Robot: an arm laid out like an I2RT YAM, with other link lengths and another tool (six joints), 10 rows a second.
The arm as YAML. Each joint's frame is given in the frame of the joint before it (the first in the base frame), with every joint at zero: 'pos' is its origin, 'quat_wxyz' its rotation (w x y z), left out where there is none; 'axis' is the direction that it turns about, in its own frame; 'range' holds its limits. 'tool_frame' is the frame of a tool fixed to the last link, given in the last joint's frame.
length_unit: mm
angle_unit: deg
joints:
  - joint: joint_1
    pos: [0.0, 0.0, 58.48]
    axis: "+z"
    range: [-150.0, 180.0]
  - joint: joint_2
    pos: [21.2, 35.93, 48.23]
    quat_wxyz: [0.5, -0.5, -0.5, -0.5]
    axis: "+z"
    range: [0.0, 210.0]
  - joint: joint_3
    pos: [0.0, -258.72, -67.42]
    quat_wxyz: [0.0, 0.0, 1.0, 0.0]
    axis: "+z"
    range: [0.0, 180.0]
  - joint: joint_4
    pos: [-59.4, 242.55, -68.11]
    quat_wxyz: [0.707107, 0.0, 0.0, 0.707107]
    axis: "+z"
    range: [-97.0, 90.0]
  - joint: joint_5
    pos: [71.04, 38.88, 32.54]
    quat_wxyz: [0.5, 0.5, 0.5, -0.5]
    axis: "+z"
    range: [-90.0, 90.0]
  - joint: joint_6
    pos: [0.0, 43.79, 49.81]
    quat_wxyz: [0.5, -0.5, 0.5, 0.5]
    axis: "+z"
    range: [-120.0, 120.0]
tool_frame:
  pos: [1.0, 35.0, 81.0]
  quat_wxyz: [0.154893, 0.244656, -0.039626, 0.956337]
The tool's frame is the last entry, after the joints.
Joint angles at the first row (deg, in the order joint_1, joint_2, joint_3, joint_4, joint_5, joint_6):
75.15 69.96 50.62 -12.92 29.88 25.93
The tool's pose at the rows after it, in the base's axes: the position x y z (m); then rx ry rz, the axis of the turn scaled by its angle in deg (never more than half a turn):
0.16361, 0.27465, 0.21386, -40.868, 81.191, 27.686
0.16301, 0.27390, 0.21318, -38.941, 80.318, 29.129
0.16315, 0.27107, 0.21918, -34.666, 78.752, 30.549
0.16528, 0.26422, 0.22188, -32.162, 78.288, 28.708
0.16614, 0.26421, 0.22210, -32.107, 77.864, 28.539
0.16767, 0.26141, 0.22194, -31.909, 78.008, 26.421
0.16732, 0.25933, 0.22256, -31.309, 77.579, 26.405
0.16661, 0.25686, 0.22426, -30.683, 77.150, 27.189
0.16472, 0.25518, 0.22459, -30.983, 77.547, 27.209
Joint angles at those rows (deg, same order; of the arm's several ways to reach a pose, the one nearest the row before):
75.06 71.28 51.15 -13.10 30.93 26.72
75.06 70.23 49.41 -10.38 30.76 27.24
75.15 68.47 47.90 -7.21 31.81 28.64
75.15 67.68 47.37 -6.86 34.44 29.53
75.06 67.68 47.11 -6.15 34.63 29.10
75.15 68.11 47.46 -6.94 36.47 29.18
75.23 67.50 46.85 -6.33 36.91 29.18
75.15 66.36 46.15 -5.81 36.57 29.18
75.41 65.92 46.32 -7.02 36.56 29.53

